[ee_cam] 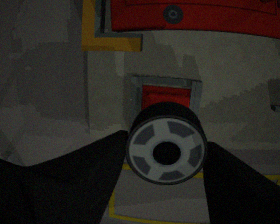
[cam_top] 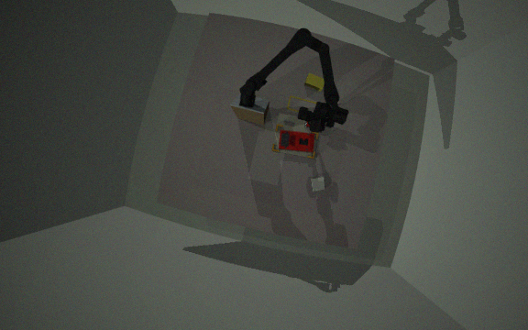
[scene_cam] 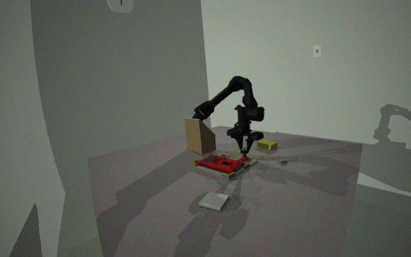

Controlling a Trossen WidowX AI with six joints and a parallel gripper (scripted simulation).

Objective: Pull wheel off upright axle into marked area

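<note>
The axle lies 20 mm below my gripper tip. The rest, counted from my gripper tip: yellow block: 260 mm to the left, 40 mm below, 10 mm ahead; then white tile: 340 mm to the right, 100 mm ahead, 50 mm below.
</note>
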